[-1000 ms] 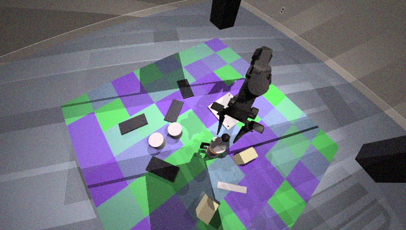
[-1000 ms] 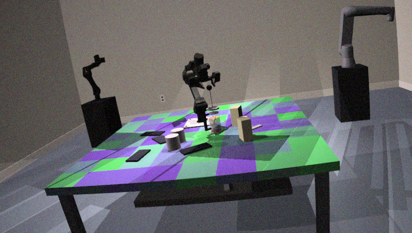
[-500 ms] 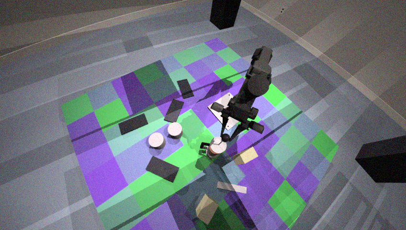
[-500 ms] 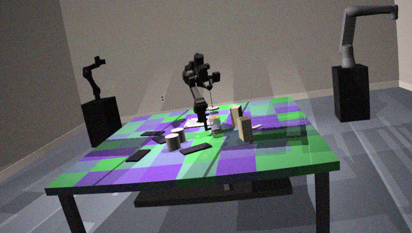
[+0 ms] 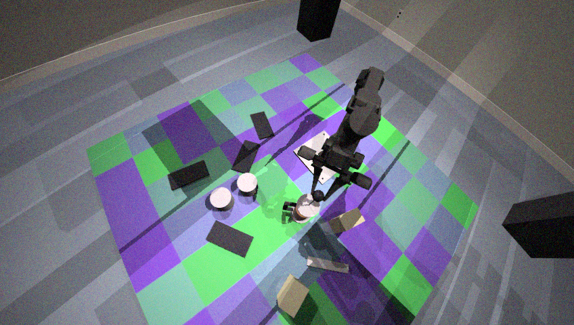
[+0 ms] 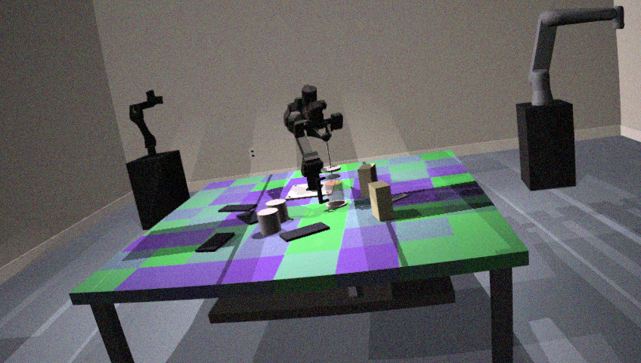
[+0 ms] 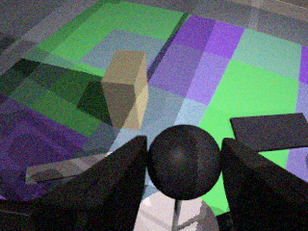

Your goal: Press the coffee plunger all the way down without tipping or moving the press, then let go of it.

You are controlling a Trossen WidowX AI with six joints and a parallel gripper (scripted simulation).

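The coffee press lies 1 cm ahead of my gripper tip, 2 cm to the right of it and 13 cm below it.
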